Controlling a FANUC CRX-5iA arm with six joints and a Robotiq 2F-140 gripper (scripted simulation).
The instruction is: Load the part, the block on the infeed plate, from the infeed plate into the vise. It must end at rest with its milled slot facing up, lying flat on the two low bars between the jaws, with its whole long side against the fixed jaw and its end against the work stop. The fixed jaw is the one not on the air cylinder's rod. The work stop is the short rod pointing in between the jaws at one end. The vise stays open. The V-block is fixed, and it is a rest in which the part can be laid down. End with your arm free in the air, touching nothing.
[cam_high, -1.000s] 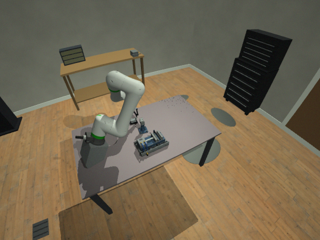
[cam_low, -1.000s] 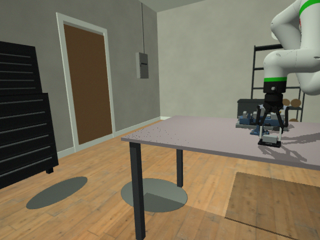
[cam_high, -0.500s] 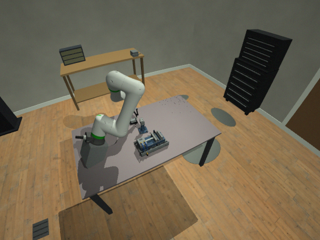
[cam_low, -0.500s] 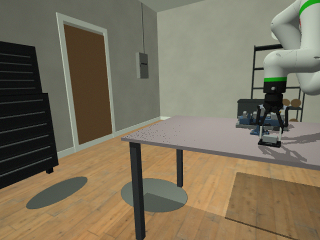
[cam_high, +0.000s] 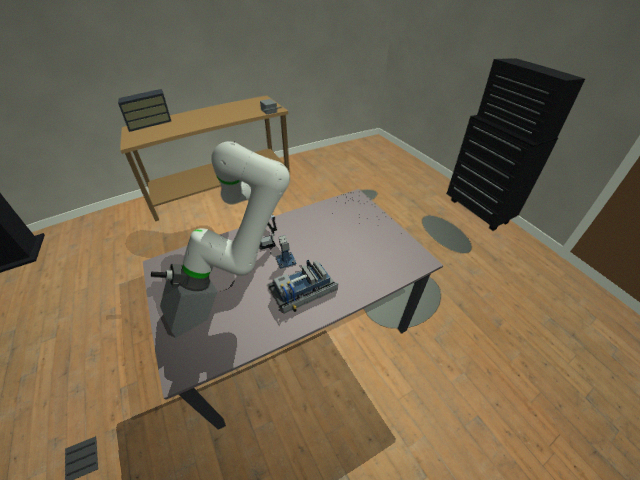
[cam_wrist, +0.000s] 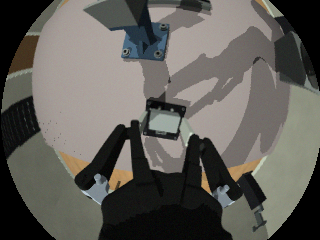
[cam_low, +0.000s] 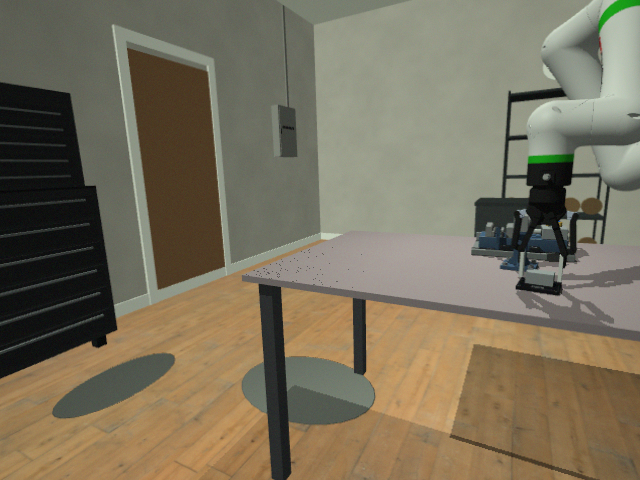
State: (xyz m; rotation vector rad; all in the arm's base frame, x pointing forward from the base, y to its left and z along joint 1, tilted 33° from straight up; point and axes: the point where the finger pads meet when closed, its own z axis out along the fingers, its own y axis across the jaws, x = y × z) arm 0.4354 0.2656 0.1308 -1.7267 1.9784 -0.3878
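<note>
Now: the part 30 mm below my hand. Also, from my hand: air cylinder 390 mm to the right, 30 mm behind, 30 mm above; then vise 380 mm to the right, 60 mm ahead, 10 mm below; then black infeed plate 40 mm below, 10 mm to the left.
</note>
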